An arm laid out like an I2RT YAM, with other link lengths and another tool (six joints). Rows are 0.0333 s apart.
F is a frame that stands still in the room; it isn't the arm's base.
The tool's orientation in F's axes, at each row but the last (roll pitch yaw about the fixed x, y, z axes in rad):
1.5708, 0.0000, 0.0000
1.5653, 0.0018, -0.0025
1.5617, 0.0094, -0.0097
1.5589, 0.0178, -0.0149
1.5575, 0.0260, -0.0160
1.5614, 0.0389, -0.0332
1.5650, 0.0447, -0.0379
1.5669, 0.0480, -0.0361
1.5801, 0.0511, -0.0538
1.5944, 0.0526, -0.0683
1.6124, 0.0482, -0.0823
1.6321, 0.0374, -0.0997
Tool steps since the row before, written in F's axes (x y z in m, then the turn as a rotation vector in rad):
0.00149, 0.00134, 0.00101, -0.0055, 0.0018, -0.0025
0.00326, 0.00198, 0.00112, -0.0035, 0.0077, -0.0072
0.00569, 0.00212, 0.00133, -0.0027, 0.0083, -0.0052
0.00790, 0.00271, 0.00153, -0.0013, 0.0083, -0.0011
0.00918, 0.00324, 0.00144, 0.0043, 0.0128, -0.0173
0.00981, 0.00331, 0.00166, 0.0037, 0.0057, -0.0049
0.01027, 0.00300, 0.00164, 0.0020, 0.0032, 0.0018
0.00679, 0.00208, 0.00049, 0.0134, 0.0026, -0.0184
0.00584, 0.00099, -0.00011, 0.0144, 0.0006, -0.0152
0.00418, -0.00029, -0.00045, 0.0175, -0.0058, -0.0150
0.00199, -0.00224, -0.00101, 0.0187, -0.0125, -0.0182
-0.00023, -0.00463, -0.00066, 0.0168, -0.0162, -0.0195
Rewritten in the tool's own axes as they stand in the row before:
0.00149, 0.00101, -0.00134, -0.0055, -0.0025, -0.0018
0.00325, 0.00114, -0.00198, -0.0035, -0.0072, -0.0077
0.00566, 0.00140, -0.00216, -0.0027, -0.0052, -0.0083
0.00783, 0.00170, -0.00281, -0.0014, -0.0010, -0.0083
0.00909, 0.00172, -0.00336, 0.0045, -0.0170, -0.0131
0.00962, 0.00207, -0.00361, 0.0037, -0.0047, -0.0059
0.01007, 0.00211, -0.00337, 0.0018, 0.0019, -0.0033
0.00668, 0.00082, -0.00232, 0.0142, -0.0177, -0.0032
0.00578, 0.00017, -0.00130, 0.0151, -0.0145, -0.0012
0.00421, -0.00023, 0.00001, 0.0186, -0.0139, 0.0049
0.00221, -0.00082, 0.00210, 0.0205, -0.0168, 0.0116
0.00026, -0.00037, 0.00466, 0.0190, -0.0179, 0.0156

